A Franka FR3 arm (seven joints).
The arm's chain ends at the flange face. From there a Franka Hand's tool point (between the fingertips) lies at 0.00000 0.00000 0.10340 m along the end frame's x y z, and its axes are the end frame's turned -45 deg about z.
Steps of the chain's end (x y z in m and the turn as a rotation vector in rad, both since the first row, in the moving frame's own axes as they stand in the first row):
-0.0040, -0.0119, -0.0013, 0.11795, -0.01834, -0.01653
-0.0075, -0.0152, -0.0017, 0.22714, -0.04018, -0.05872
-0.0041, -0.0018, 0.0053, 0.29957, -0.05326, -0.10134
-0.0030, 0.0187, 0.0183, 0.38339, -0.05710, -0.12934
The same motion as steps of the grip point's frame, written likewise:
0.0128, -0.0212, -0.0020, 0.09637, 0.07043, -0.01653
0.0184, -0.0358, -0.0044, 0.18902, 0.13220, -0.05872
0.0148, -0.0304, 0.0006, 0.24949, 0.17417, -0.10134
0.0058, -0.0217, 0.0106, 0.31147, 0.23072, -0.12934

